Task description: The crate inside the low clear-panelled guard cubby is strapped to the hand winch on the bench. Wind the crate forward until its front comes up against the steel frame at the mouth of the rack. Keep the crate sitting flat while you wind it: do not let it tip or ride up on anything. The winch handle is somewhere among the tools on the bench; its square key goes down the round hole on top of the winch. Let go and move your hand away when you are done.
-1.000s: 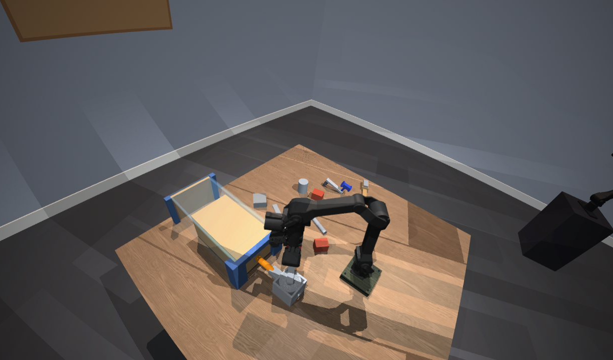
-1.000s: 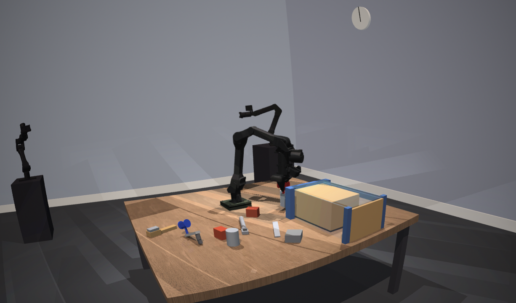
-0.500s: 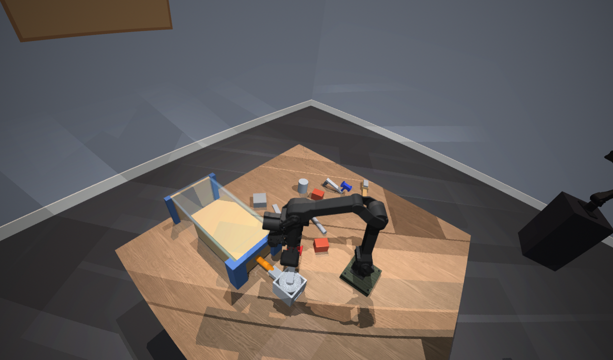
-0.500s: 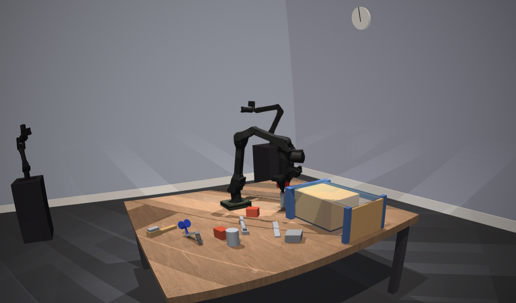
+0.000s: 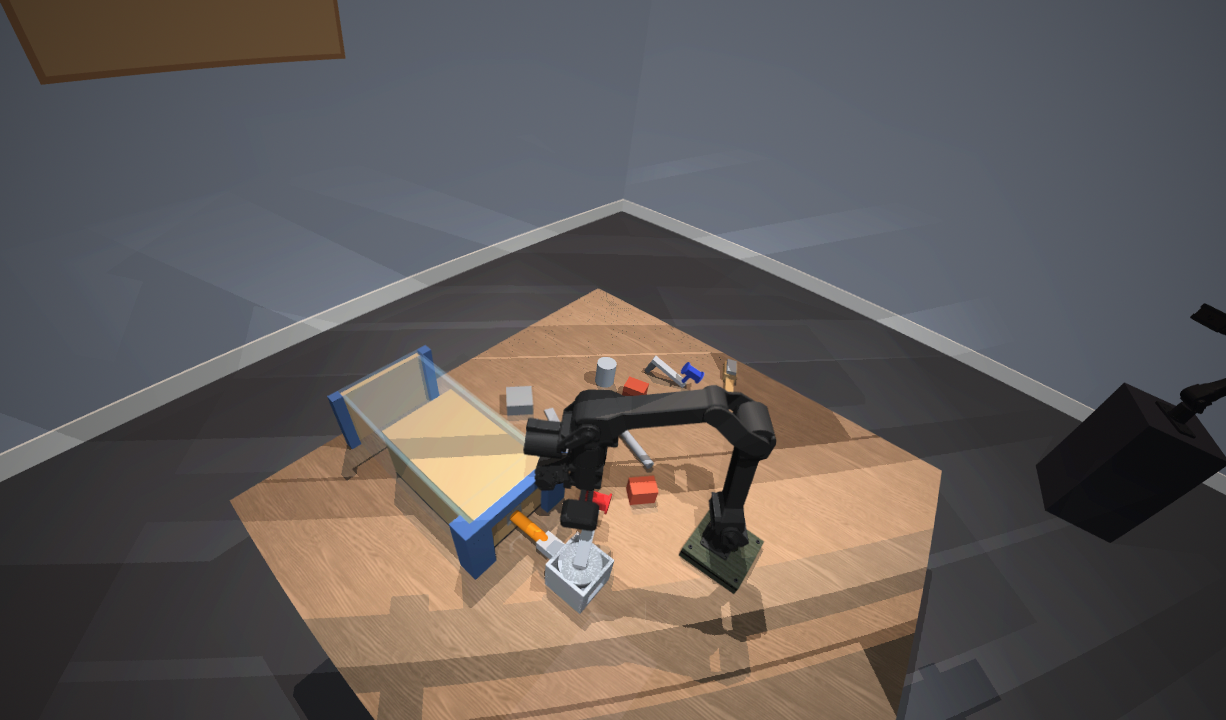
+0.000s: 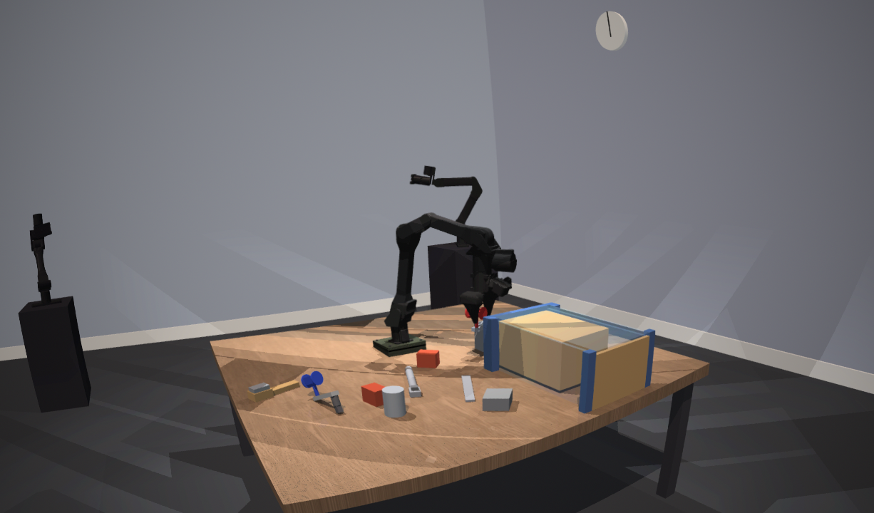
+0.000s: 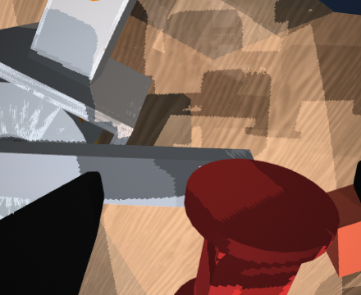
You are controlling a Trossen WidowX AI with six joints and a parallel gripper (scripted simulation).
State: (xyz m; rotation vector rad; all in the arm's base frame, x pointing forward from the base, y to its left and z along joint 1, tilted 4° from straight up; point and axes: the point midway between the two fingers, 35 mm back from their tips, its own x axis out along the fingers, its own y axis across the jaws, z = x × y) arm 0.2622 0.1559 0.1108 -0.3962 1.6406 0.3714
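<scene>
The red knob lies 2 cm behind my gripper tip, 1 cm to the right of it and 1 cm above it. Also, from my gripper tip: grey winch (7 cm behind, 8 cm to the left, 9 cm below); then blue frame (10 cm ahead, 7 cm to the left, 2 cm below); then winch handle (3 cm behind, 3 cm to the left, 2 cm below).
</scene>
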